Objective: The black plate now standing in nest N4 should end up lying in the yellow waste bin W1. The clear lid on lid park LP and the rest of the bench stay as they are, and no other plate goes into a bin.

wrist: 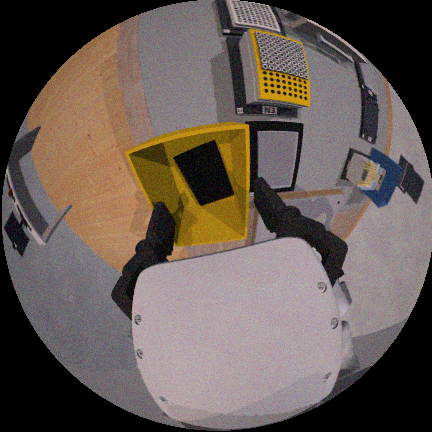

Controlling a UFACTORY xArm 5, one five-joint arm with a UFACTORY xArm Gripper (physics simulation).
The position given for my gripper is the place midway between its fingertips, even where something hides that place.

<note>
I see my gripper [210,200], a black plate [202,167] and a yellow-and-grey rack [274,66].
</note>
